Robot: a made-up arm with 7 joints. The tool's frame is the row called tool.
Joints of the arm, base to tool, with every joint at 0 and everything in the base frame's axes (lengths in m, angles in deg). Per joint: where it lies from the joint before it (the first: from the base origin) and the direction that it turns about. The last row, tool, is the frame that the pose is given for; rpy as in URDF.
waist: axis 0 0.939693 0.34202 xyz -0.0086 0.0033 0.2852
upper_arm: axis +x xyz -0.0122 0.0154 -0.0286
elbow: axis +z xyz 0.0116 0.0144 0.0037
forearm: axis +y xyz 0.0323 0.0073 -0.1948
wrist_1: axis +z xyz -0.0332 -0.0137 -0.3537
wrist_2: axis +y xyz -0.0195 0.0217 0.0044
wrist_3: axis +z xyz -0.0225 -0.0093 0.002
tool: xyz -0.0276 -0.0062 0.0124 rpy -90 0 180
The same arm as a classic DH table. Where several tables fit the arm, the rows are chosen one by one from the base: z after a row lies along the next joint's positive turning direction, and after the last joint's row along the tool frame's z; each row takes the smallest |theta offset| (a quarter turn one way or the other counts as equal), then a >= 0, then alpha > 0; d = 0 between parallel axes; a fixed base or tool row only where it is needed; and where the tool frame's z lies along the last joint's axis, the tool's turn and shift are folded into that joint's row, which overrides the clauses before.
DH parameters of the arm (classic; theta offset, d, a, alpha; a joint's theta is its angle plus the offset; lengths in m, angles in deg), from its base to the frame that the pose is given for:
base (fixed): 0.00 0.2840 -0.0086 -70.00
waist: 90.00 0.0082 0.0321 90.00
upper_arm: 70.00 -0.0006 0.0144 -90.00
elbow: -90.00 -0.1911 0.0323 -90.00
forearm: 0.00 -0.0064 -0.0332 90.00
wrist_1: 0.00 -0.3493 -0.0195 -90.00
wrist_2: 0.00 0.0124 -0.0225 90.00
wrist_3: 0.00 0.0144 -0.0276 90.00
tool (fixed): 180.00 0.0062 0.0000 0.00

